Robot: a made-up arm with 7 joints.
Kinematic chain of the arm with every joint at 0, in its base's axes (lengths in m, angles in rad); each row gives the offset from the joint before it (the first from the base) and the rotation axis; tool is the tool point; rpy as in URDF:
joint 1: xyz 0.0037 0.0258 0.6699 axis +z
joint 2: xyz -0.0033 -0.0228 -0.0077 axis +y
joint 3: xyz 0 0.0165 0.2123 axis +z
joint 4: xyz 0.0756 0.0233 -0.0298 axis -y
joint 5: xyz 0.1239 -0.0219 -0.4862 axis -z
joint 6: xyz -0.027 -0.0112 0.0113 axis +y
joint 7: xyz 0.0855 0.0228 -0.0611 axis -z
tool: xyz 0.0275 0.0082 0.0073 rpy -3.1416 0 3.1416
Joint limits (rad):
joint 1: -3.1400..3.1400
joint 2: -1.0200..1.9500
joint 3: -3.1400..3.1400
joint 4: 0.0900..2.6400
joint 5: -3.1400..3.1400
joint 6: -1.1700..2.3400
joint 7: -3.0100..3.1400
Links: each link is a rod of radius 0.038 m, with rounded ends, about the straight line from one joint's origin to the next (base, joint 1, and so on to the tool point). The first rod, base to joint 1, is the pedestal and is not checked.
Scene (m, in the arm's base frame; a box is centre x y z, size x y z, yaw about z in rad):
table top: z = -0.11
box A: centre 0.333 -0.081 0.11 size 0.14 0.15 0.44 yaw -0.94
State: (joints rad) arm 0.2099 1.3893 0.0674 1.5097 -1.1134 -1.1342 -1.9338
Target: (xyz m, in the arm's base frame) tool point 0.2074 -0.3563 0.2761
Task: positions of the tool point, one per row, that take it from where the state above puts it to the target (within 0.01 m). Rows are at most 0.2 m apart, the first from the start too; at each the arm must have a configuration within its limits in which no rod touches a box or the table.
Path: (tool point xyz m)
1: 0.4197 0.2004 0.3066
2: 0.4817 0.2051 0.4219
3: 0.5159 0.2026 0.5465
4: 0.5211 0.1936 0.6737
5: 0.4975 0.1790 0.7965
6: 0.5454 0.0572 0.6673
7: 0.5320 -0.0719 0.5374
8: 0.4615 -0.1918 0.4220
9: 0.3471 -0.2890 0.3329
10: 0.2074 -0.3563 0.2761

